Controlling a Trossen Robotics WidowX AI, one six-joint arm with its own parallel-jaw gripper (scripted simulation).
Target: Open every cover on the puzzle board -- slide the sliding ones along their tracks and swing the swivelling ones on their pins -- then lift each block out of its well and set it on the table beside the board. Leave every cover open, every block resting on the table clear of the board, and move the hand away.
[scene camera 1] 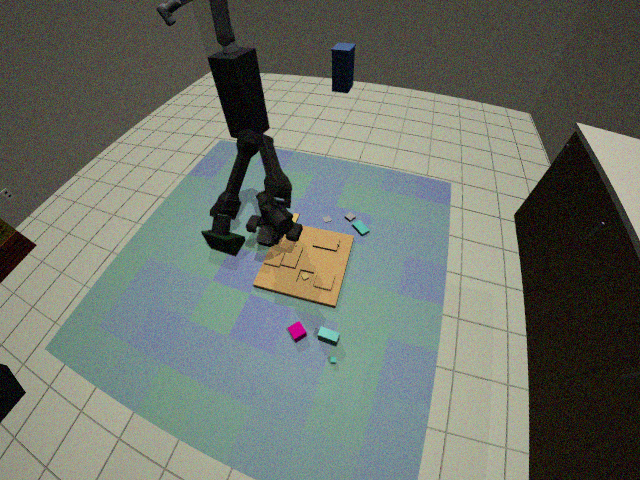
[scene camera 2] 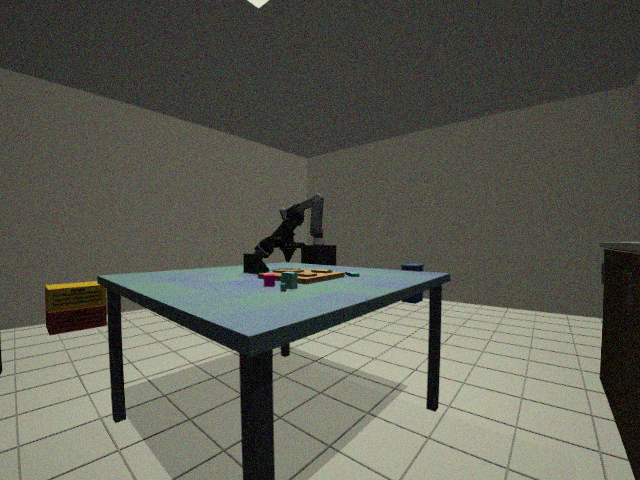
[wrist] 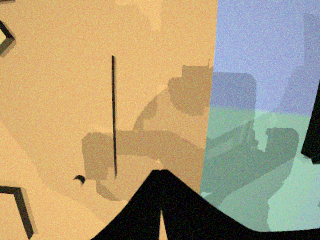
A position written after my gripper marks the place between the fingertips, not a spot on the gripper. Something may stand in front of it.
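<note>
My gripper point(scene camera 1: 277, 242), point(wrist: 159, 177): shut, holding nothing. Tan puzzle board point(scene camera 1: 283, 280), point(scene camera 2: 320, 277), point(wrist: 48, 201).
</note>
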